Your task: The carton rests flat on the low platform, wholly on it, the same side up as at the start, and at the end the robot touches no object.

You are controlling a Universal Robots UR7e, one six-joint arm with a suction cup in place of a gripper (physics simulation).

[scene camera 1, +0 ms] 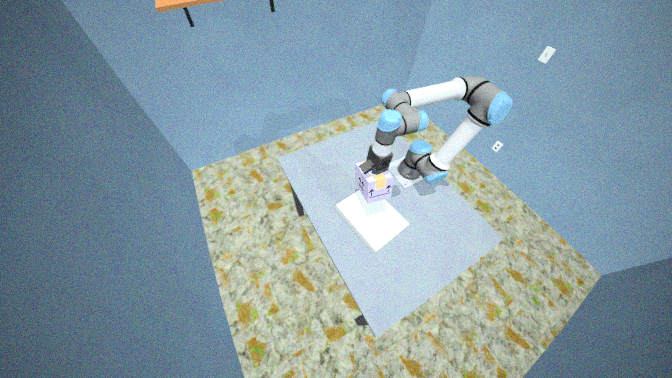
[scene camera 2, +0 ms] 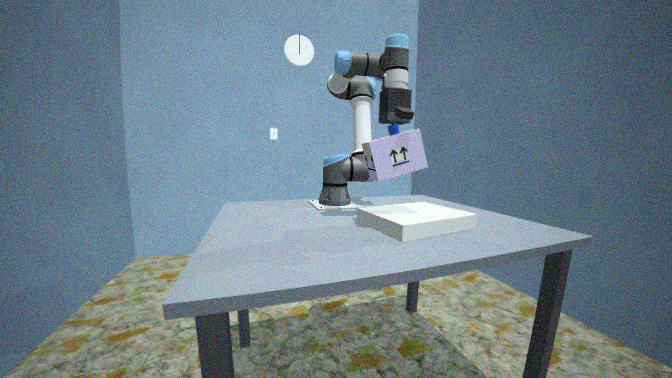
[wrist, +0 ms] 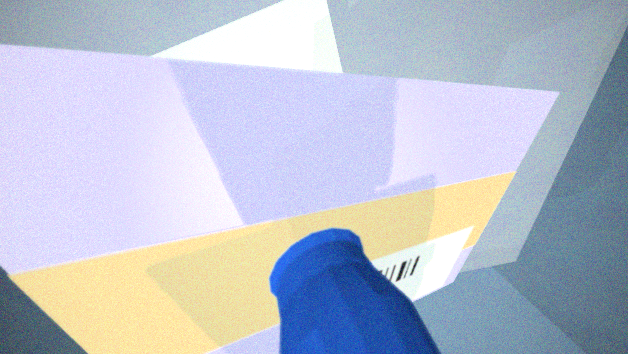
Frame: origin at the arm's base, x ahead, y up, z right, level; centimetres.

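Seen in the pictures: hand, its tool point: [scene camera 1: 374, 173] [wrist: 324, 245]; arm's base, origin of its link: [scene camera 1: 409, 170] [scene camera 2: 334, 202].
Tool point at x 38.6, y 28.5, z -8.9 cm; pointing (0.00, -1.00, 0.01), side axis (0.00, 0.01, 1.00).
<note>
Pixels of each thing's middle, then the offset from my tool point to it. Level surfaces: height alone.
- lilac carton, middle of its body: [wrist: 312, 182] [scene camera 2: 393, 154] [scene camera 1: 372, 180] dx -0.1, dy -5.5, dz -0.1 cm
- white low platform, middle of its body: [wrist: 252, 122] [scene camera 2: 415, 217] [scene camera 1: 371, 216] dx +1.9, dy -26.8, dz -8.6 cm
- grey table, height of its surface: dy -29.2 cm
The lilac carton [scene camera 1: 374, 186] [scene camera 2: 399, 155] [wrist: 310, 140] with a yellow tape band hangs in the air, tilted, its arrows pointing up. My suction gripper [scene camera 2: 394, 134] [wrist: 320, 240] has its blue cup on the carton's top face and holds it; in scene camera 1 the cup is mostly hidden by the dark tool body. The white low platform [scene camera 1: 375, 227] [scene camera 2: 440, 229] [wrist: 290, 35] lies on the table; the carton hangs above it, near its back part in scene camera 2, with a gap below the carton. The carton's shadow falls on the platform.
The grey table [scene camera 1: 430, 260] [scene camera 2: 280, 270] carries the platform and the arm's base [scene camera 1: 409, 172] [scene camera 2: 334, 195], which stands behind the platform in scene camera 2. An orange-topped bench [scene camera 1: 187, 4] shows at the upper left in scene camera 1. Walls stand around the room.
</note>
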